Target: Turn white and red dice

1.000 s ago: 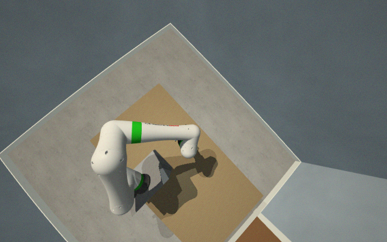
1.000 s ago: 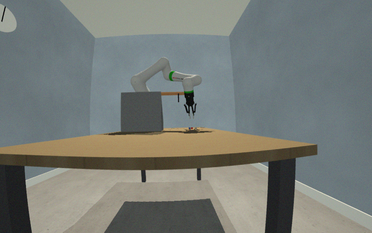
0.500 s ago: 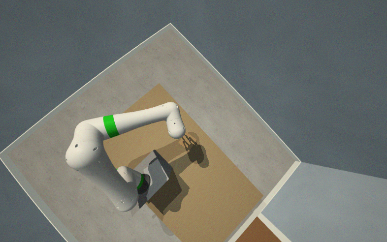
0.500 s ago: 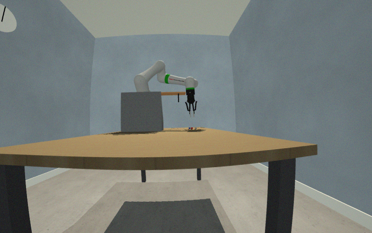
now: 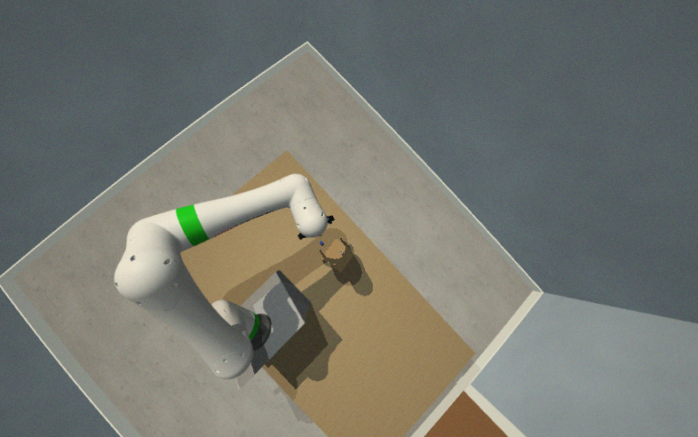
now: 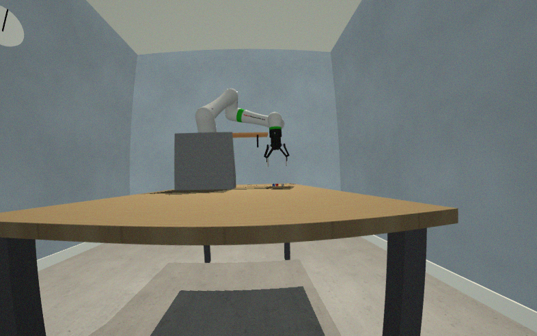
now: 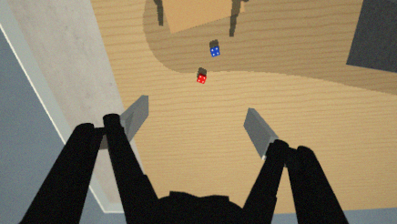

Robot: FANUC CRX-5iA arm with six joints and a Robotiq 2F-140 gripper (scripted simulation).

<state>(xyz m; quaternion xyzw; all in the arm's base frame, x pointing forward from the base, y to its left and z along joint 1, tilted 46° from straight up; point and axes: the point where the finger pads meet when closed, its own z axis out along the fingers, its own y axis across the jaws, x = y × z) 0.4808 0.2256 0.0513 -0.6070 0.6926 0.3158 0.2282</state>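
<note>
My hand is 15 cm above the red die and 1 cm to the left of it. The rest, counted from my hand: blue die 15 cm below, 6 cm to the right, 3 cm behind; white die 18 cm to the right, 15 cm below, 2 cm ahead; tan mat 18 cm to the right, 16 cm below.
</note>
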